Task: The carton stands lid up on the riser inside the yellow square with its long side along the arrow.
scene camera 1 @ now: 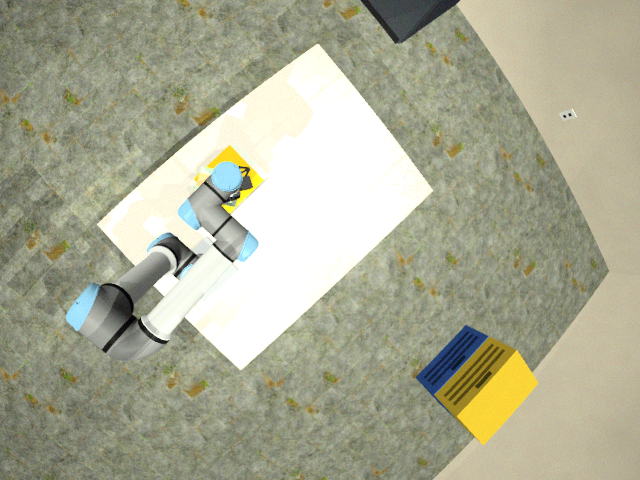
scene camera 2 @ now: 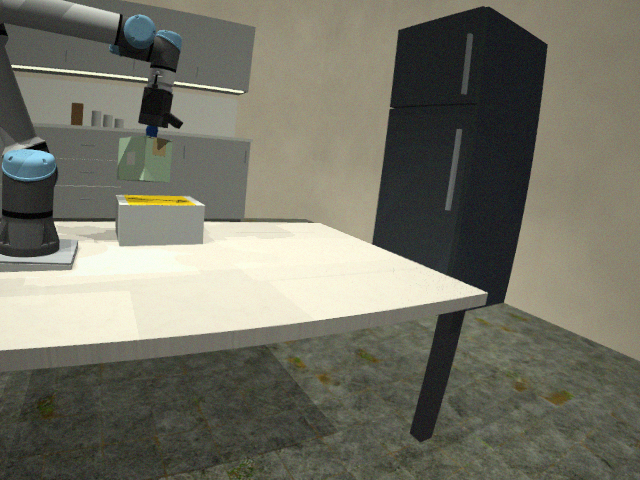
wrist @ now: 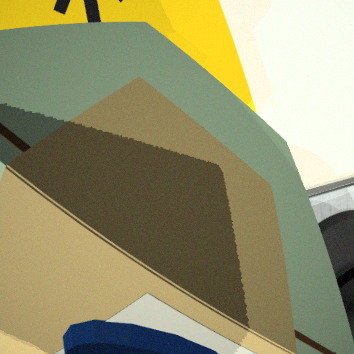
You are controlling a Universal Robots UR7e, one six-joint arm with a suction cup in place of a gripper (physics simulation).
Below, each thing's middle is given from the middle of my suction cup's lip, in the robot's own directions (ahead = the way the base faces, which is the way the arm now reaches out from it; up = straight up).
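Scene:
There is the grey riser (scene camera 2: 139, 220), 26 cm below my suction cup, 5 cm to the left of it and 4 cm ahead of it. I also see the pale green carton (scene camera 2: 142, 158), which is 8 cm below my suction cup, 4 cm to the left of it and 1 cm behind it.

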